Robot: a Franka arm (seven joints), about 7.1 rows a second.
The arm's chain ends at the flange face. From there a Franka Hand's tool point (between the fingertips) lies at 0.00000 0.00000 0.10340 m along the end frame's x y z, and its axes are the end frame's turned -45 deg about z.
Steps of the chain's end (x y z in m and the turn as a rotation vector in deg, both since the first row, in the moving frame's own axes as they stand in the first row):
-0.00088 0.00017 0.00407 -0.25 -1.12 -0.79
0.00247 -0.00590 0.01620 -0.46 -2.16 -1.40
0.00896 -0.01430 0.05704 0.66 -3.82 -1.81
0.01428 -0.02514 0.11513 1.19 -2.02 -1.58
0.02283 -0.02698 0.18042 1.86 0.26 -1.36
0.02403 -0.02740 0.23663 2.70 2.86 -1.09
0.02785 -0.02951 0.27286 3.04 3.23 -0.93
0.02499 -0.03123 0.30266 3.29 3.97 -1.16
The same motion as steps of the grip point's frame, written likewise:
-0.00250 -0.00160 0.00405 0.62 -0.97 -0.79
0.00255 -0.00455 0.01612 1.20 -1.85 -1.40
0.01233 -0.00942 0.05680 3.17 -2.23 -1.81
0.02676 -0.01176 0.11504 2.27 -0.59 -1.58
0.03790 -0.00501 0.18036 1.13 1.50 -1.36
0.04346 -0.00225 0.23639 -0.11 3.93 -1.09
0.04855 -0.00100 0.27255 -0.13 4.43 -0.93
0.04901 -0.00364 0.30224 -0.48 5.13 -1.16

